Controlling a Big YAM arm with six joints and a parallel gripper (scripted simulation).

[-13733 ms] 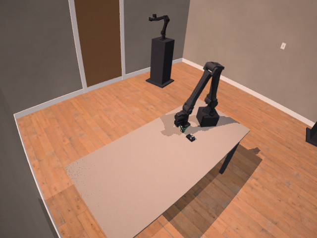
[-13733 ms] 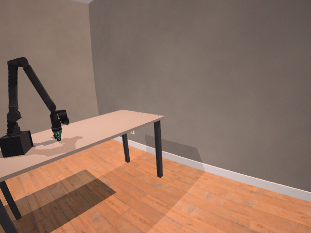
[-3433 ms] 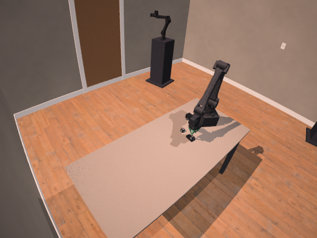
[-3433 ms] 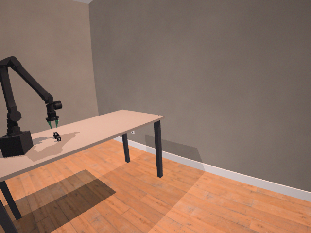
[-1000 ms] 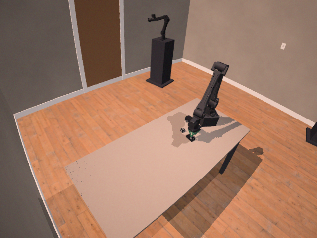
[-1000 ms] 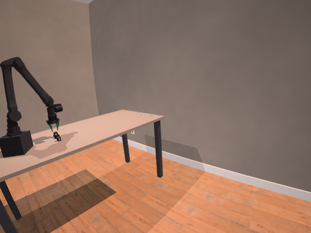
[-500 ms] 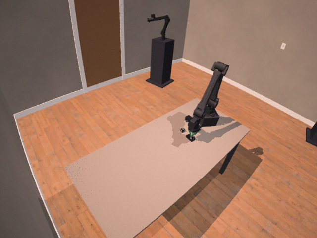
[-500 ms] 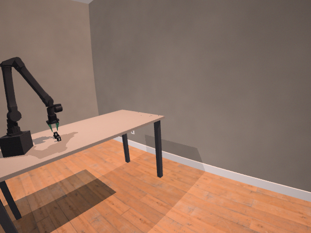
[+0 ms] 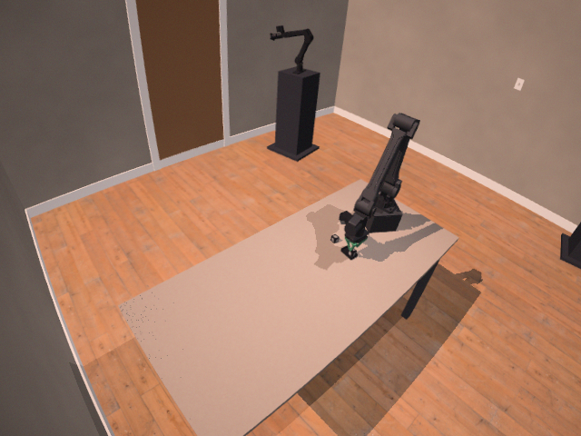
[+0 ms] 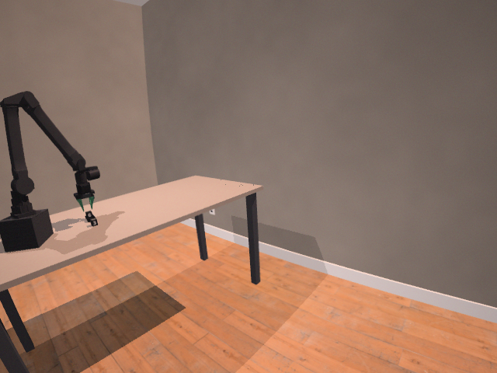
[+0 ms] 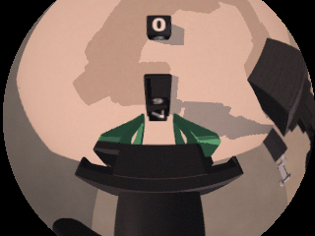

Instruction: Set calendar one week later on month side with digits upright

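My gripper is now 20 mm to the left of the dark calendar tray and 50 mm above it.
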